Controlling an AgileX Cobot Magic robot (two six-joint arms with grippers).
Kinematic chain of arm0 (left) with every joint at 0, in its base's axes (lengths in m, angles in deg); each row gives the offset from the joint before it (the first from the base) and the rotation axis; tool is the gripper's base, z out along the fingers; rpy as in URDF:
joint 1: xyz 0 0 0.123 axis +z
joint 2: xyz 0 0 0 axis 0.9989 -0.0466 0
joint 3: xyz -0.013 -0.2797 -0.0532 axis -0.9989 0.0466 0
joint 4: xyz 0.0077 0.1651 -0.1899 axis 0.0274 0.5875 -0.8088
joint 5: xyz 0 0 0 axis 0.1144 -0.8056 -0.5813
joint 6: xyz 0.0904 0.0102 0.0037 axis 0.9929 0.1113 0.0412
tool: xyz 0 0 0 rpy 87.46 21.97 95.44
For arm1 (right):
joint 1: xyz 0 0 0.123 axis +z
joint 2: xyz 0 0 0 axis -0.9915 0.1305 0
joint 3: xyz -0.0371 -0.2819 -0.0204 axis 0.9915 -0.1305 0
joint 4: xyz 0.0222 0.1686 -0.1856 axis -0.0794 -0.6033 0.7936
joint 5: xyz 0 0 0 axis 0.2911 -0.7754 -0.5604
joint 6: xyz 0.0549 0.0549 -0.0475 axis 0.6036 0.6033 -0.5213
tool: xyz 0 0 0 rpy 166.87 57.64 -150.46
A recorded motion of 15 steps. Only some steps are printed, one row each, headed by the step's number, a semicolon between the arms.
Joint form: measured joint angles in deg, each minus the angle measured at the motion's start. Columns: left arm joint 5, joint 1, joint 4, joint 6, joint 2, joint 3; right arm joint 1, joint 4, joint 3, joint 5, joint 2, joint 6.
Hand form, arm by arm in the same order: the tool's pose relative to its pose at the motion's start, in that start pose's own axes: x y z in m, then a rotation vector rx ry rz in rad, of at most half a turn. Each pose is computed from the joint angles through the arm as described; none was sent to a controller.
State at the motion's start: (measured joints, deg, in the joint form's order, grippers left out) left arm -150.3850 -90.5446 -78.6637 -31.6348 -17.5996 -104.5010; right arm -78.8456 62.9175 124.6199 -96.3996 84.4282 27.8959
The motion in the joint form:
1: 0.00 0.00 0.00 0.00 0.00 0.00; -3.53 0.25 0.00 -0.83 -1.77 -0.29
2: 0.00 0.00 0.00 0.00 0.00 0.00; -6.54 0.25 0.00 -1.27 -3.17 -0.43
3: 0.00 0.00 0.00 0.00 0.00 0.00; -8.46 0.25 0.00 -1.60 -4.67 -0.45
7: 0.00 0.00 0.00 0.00 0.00 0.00; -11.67 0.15 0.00 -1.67 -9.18 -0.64
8: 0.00 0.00 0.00 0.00 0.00 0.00; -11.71 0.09 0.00 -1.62 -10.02 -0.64
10: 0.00 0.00 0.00 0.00 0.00 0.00; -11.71 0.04 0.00 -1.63 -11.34 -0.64
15: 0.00 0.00 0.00 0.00 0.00 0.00; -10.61 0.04 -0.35 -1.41 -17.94 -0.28
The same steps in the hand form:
1: 0.0000 0.0000 0.0000 0.0000 0.0000 0.0000; 0.0051 -0.0131 -0.0089 0.0216 -0.0187 0.0501
2: 0.0000 0.0000 0.0000 0.0000 0.0000 0.0000; 0.0096 -0.0234 -0.0160 0.0381 -0.0375 0.0962
3: 0.0000 0.0000 0.0000 0.0000 0.0000 0.0000; 0.0141 -0.0291 -0.0231 0.0502 -0.0591 0.1259
7: 0.0000 0.0000 0.0000 0.0000 0.0000 0.0000; 0.0257 -0.0357 -0.0434 0.0776 -0.1379 0.1694
8: 0.0000 0.0000 0.0000 0.0000 0.0000 0.0000; 0.0275 -0.0349 -0.0468 0.0793 -0.1534 0.1691
10: 0.0000 0.0000 0.0000 0.0000 0.0000 0.0000; 0.0306 -0.0334 -0.0522 0.0821 -0.1761 0.1672
15: 0.0000 0.0000 0.0000 0.0000 0.0000 0.0000; 0.0475 -0.0229 -0.0759 0.0909 -0.2871 0.1450

